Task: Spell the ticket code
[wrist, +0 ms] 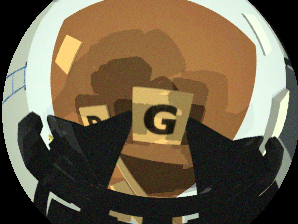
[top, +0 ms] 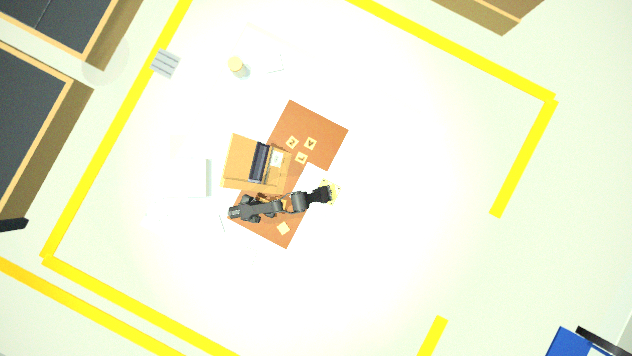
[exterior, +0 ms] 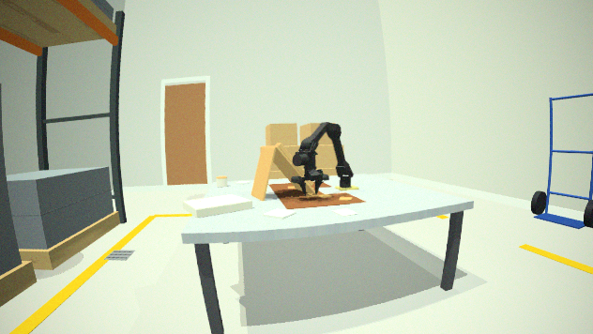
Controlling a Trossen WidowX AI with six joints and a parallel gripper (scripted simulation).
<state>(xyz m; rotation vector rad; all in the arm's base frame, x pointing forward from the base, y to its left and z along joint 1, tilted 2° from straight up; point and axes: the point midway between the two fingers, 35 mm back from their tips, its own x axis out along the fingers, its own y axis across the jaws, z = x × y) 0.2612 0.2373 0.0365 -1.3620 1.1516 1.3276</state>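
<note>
Now: gripper tip 260 mm to the left of the white ticket, 60 mm below it and 60 mm short of it. The rest, counted from my gripper tip: letter tile (right at my gripper tip); small cup (580 mm to the right, 530 mm ahead, 10 mm above); brown mat (220 mm to the right, 60 mm behind, 20 mm below).
</note>
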